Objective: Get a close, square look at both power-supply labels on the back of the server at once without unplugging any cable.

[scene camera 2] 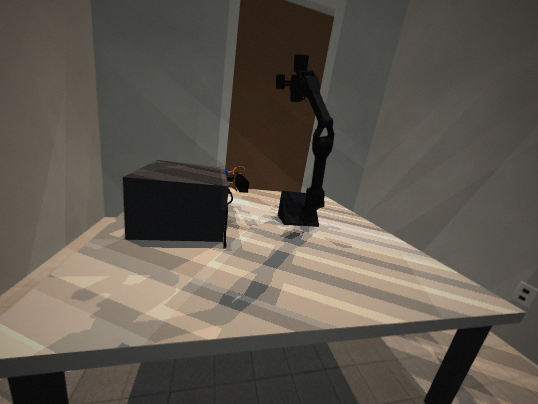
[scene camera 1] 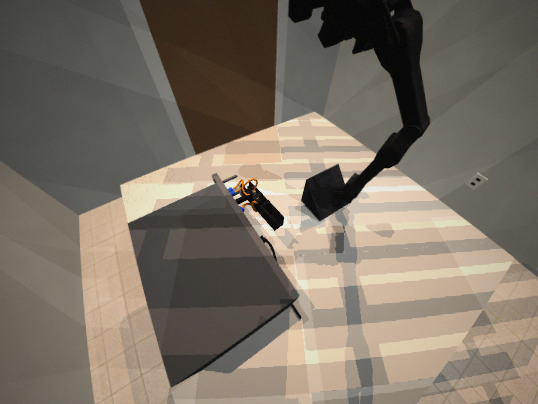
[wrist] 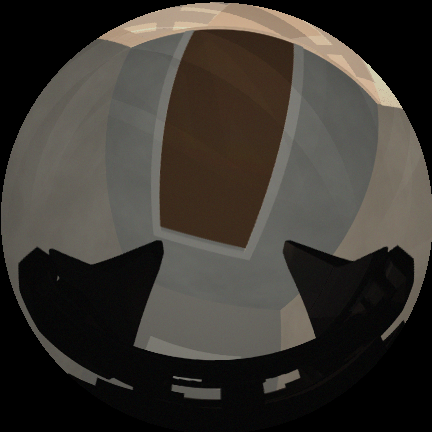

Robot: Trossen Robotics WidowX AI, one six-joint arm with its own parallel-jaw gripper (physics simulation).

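Observation:
The dark server box stands on the table, left of the arm's base. Its back edge faces the base. Orange cables with blue plugs and a black cable bundle stick out of the back near its far end. A black cable loop hangs nearer its middle. The power-supply labels do not show in any view. My gripper is open and empty, raised high above the table. In the wrist view, the door and walls show between and beyond the fingers; the server does not show.
The arm's black base stands on the table close to the cable bundle. A brown door is in the wall behind. A wall outlet is at the right.

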